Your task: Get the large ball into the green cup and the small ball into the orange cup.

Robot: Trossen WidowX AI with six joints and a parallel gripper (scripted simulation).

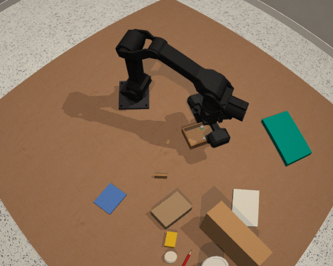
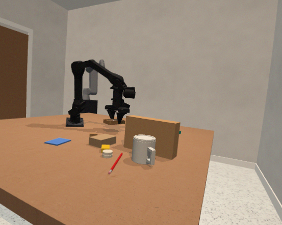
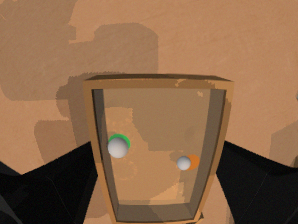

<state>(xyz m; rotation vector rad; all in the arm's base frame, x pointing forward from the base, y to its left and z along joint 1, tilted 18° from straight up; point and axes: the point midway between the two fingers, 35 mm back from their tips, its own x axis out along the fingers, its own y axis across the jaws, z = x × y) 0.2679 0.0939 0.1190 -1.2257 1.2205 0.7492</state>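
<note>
Now: the wooden puzzle 1 cm to the right of my hand and 3 cm below it. The rest, counted from my hand: green slab 19 cm ahead, 28 cm to the left, 8 cm below; white slab 28 cm ahead, 5 cm to the right, 9 cm below; tan box 13 cm ahead, 24 cm to the right, 7 cm below.
</note>
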